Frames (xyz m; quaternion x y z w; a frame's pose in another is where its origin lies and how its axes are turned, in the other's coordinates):
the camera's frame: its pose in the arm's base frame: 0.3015 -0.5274 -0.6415 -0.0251 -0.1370 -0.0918 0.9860
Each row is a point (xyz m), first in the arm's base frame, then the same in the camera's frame.
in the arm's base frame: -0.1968 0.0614 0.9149
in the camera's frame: -0.1461 0.4466 1.6723
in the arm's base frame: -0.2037 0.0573 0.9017
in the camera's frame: -0.1555 0.4416 1.6611
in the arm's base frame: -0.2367 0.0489 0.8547
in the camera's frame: -0.1982 0.4283 1.6241
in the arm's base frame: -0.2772 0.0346 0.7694
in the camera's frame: -0.2574 0.4087 1.5518
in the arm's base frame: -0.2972 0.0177 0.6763
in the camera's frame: -0.2990 0.3906 1.4663
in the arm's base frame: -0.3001 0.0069 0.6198
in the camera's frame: -0.3154 0.3809 1.4120
